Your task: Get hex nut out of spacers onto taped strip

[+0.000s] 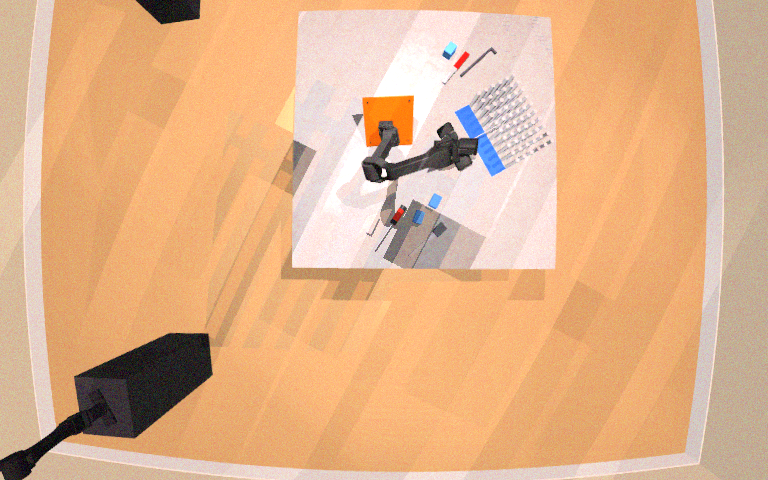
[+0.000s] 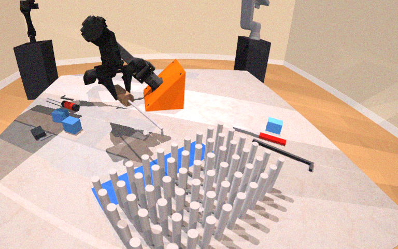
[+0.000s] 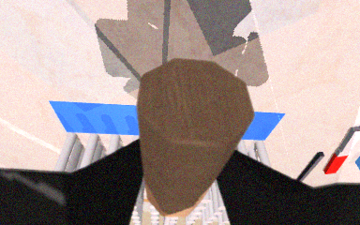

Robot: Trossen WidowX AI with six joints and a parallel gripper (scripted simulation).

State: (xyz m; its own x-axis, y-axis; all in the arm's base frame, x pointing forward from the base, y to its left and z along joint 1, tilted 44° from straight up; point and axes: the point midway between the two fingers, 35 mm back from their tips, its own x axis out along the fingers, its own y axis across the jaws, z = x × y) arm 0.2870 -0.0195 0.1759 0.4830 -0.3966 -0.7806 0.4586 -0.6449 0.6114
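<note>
Now: the blue taped strip 150 mm ahead of my gripper tip, 80 mm to the left of it and 140 mm below it. Round my gripper tip: hex nut (310 mm ahead, 160 mm to the left, 140 mm below); then wooden-handled pick (90 mm ahead, 50 mm to the left).
</note>
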